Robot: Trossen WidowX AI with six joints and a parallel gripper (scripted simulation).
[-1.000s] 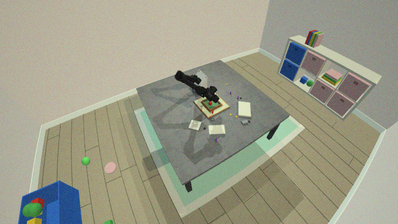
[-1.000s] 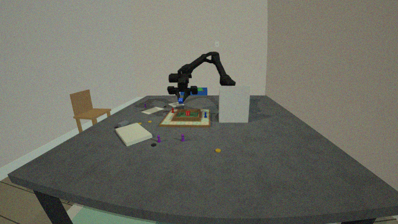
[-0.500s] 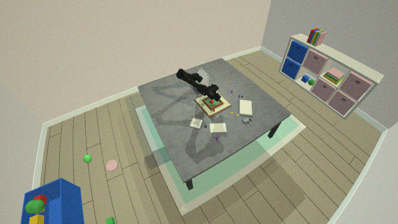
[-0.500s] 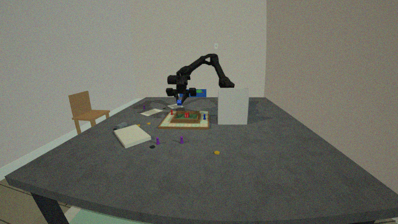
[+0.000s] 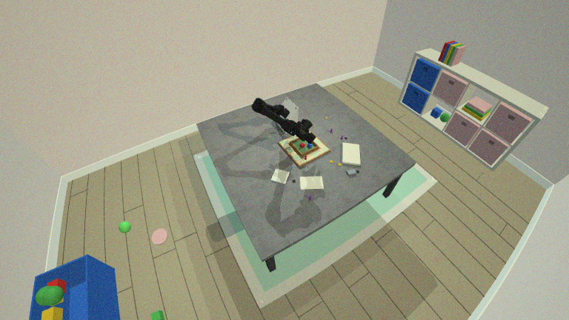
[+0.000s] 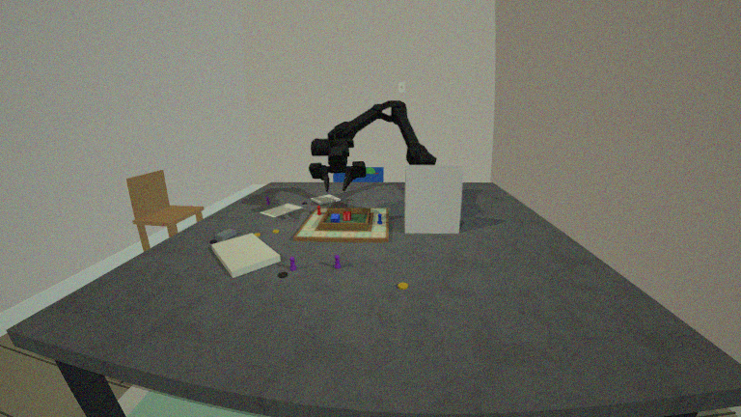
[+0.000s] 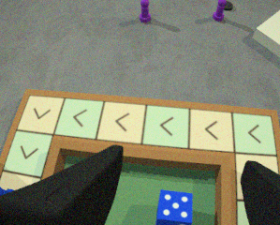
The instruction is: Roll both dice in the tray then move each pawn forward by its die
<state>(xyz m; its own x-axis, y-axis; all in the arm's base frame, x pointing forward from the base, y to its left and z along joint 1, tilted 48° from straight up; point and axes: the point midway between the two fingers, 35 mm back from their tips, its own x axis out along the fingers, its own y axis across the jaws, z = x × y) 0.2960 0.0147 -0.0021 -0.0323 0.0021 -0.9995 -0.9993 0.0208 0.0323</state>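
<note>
Now: the red pawn 10 cm to the right of my gripper tip, 10 cm below it and 9 cm ahead of it. Also, from my gripper tip: green tray 12 cm below, 4 cm to the right, 2 cm behind; blue pawn 14 cm behind, 10 cm below, 2 cm to the right; flat white box 22 cm to the left, 22 cm ahead, 12 cm below.
</note>
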